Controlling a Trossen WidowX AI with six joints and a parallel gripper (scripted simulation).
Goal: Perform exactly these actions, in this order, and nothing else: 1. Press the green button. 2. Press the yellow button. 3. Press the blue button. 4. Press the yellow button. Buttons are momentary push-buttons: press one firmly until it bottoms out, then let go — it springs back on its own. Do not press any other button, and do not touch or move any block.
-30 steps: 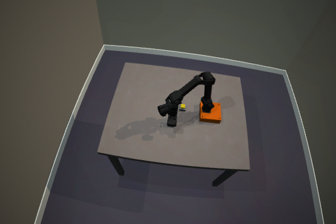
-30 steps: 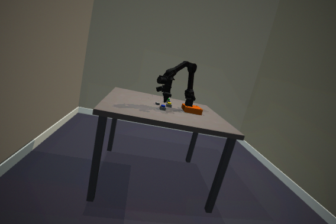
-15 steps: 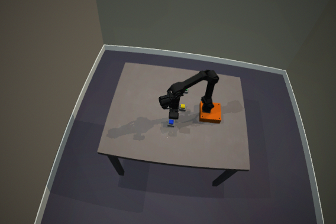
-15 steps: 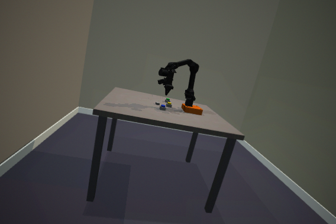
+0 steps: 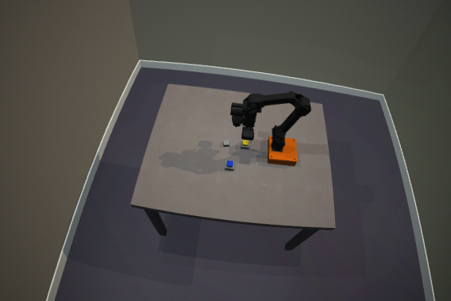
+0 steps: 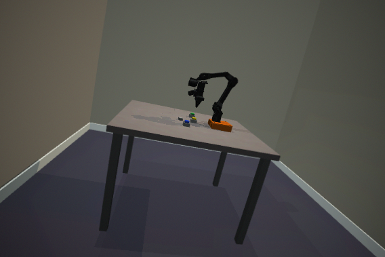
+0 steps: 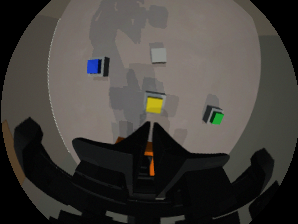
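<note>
The yellow button lies 9 cm below my gripper tip. From my gripper tip the other things lie so: small grey block (10 cm ahead, 1 cm to the left, 12 cm below); blue button (6 cm ahead, 15 cm to the left, 9 cm below).
</note>
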